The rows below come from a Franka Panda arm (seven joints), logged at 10 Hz.
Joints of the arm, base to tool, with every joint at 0 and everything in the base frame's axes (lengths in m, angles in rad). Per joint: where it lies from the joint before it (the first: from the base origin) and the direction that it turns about. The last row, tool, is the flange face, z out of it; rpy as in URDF.
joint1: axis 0 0 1 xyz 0 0 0.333
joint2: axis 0 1 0 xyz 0 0 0
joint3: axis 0 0 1 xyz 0 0 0.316
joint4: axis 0 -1 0 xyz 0.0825 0 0
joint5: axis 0 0 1 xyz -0.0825 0 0.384
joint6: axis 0 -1 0 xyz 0 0 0
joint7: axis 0 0 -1 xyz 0.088 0 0
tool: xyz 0 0 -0.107 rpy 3.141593 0 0
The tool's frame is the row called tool.
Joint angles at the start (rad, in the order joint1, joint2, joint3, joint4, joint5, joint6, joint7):
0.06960, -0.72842, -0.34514, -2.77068, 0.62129, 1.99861, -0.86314
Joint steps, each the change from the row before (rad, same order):
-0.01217, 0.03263, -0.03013, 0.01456, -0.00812, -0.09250, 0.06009
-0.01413, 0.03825, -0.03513, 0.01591, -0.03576, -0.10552, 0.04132
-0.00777, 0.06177, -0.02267, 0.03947, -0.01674, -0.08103, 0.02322
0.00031, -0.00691, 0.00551, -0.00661, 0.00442, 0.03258, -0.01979
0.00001, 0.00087, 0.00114, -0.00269, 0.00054, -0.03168, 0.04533
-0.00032, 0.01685, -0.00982, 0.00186, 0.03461, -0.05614, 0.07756
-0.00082, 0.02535, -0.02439, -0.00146, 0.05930, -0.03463, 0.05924
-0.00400, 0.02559, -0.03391, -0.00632, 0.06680, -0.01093, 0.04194
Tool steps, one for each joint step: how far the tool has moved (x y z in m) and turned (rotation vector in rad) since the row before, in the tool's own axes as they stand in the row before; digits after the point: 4 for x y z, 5 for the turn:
-0.0086, 0.0072, 0.0017, 0.06757, -0.05153, 0.09945
-0.0116, 0.0102, 0.0011, 0.05902, -0.07821, 0.08024
-0.0008, 0.0103, -0.0026, 0.04236, -0.06008, 0.06275
0.0019, 0.0002, -0.0004, -0.01920, 0.02239, -0.02383
-0.0029, -0.0020, 0.0042, 0.02260, -0.02636, 0.04693
-0.0025, -0.0008, 0.0052, 0.06839, -0.02394, 0.09870
-0.0004, 0.0043, 0.0026, 0.08524, 0.00817, 0.09606
0.0008, 0.0084, -0.0015, 0.08667, 0.03644, 0.08635

